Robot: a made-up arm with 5 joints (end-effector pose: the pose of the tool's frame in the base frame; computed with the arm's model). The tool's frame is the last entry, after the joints. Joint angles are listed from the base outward.
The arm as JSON. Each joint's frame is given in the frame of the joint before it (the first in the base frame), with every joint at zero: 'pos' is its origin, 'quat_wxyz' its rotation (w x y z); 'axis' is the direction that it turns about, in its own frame. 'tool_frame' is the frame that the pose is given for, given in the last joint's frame.
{
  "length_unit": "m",
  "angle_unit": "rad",
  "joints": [
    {
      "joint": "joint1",
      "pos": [
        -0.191,
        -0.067,
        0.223
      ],
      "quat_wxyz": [
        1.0,
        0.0,
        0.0,
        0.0
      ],
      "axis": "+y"
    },
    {
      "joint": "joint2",
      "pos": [
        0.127,
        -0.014,
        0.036
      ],
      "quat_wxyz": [
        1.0,
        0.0,
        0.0,
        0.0
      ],
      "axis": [
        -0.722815,
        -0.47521,
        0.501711
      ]
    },
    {
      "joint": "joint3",
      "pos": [
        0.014,
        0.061,
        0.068
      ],
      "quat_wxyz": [
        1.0,
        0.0,
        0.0,
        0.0
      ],
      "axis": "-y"
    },
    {
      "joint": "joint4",
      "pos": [
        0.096,
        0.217,
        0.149
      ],
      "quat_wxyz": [
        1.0,
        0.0,
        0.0,
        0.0
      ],
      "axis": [
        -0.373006,
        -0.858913,
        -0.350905
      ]
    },
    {
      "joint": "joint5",
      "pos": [
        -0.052,
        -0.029,
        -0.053
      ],
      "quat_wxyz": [
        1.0,
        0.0,
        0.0,
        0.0
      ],
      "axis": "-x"
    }
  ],
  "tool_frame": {
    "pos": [
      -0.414,
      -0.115,
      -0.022
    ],
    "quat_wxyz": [
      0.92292,
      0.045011,
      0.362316,
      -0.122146
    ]
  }
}
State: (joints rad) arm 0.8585 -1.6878 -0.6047 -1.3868 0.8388
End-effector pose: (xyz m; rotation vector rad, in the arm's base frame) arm -0.1907 -0.5404 -0.0113 -2.1548 -1.8709 -0.8705
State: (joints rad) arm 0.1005 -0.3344 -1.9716 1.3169 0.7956
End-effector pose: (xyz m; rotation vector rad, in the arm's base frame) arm -0.1016 0.0877 0.6314 -1.2932 1.4333 -0.0938
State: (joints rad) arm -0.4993 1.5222 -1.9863 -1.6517 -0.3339
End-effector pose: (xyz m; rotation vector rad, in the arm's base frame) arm 0.0614 0.1807 0.5896 1.0745 2.0894 -1.3589
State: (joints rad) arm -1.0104 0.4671 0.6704 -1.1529 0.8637
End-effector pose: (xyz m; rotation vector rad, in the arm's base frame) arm -0.5943 -0.1247 0.1719 -1.0159 -0.4422 -0.4123
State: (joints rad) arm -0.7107 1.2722 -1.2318 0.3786 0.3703
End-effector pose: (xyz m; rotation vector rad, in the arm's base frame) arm -0.4288 0.1223 0.0758 -1.1629 -0.0619 -1.1486
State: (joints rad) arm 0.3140 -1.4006 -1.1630 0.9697 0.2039
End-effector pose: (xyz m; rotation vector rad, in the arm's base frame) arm 0.0787 -0.1271 0.5743 0.5066 2.1997 -0.5346
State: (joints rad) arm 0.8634 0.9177 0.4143 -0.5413 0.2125
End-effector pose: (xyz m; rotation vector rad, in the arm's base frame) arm -0.3416 -0.1685 0.4780 -0.7269 1.0747 0.4720
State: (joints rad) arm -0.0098 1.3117 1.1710 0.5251 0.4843
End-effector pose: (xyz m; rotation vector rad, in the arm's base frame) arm 0.0440 -0.1843 -0.0441 -0.1969 -1.6531 0.2984
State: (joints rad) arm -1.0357 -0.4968 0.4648 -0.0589 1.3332
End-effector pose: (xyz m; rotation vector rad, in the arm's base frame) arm -0.5481 0.1333 0.2143 -0.1755 -0.3402 -1.1681
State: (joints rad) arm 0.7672 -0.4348 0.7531 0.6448 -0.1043
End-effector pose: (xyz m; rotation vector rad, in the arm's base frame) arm -0.2349 0.1875 0.1101 0.1556 0.3734 -0.8200
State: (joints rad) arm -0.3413 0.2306 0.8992 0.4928 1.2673
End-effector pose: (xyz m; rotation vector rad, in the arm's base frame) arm -0.1978 0.1203 -0.0282 -0.2676 -1.0748 -1.4600
